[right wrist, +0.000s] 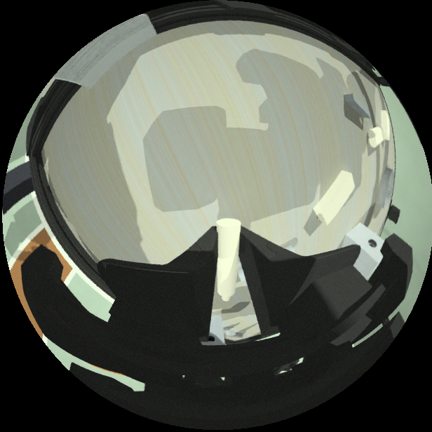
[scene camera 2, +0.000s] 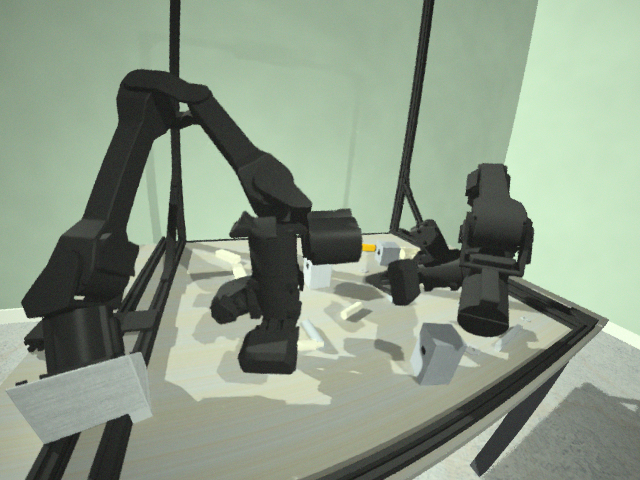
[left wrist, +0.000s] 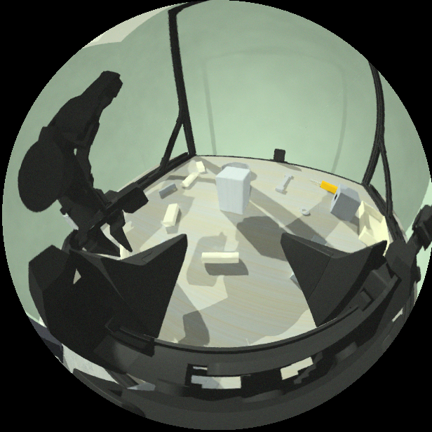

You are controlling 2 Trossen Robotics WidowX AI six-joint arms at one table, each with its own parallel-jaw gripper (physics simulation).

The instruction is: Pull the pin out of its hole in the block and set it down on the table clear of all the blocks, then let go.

Note:
I see my left gripper [scene camera 2: 377, 274], my right gripper [scene camera 2: 282, 352], a cream tray [left wrist: 372, 226], a cream block [right wrist: 333, 199] and a grey block [left wrist: 238, 181].
My left gripper is seen too in the left wrist view [left wrist: 235, 238]. My right gripper also shows in the right wrist view [right wrist: 226, 230] and in the left wrist view [left wrist: 128, 252]. The right wrist view does not show the cream tray, which is hidden by my right gripper. Scene camera 2 misses the cream block, which is hidden by my right gripper.

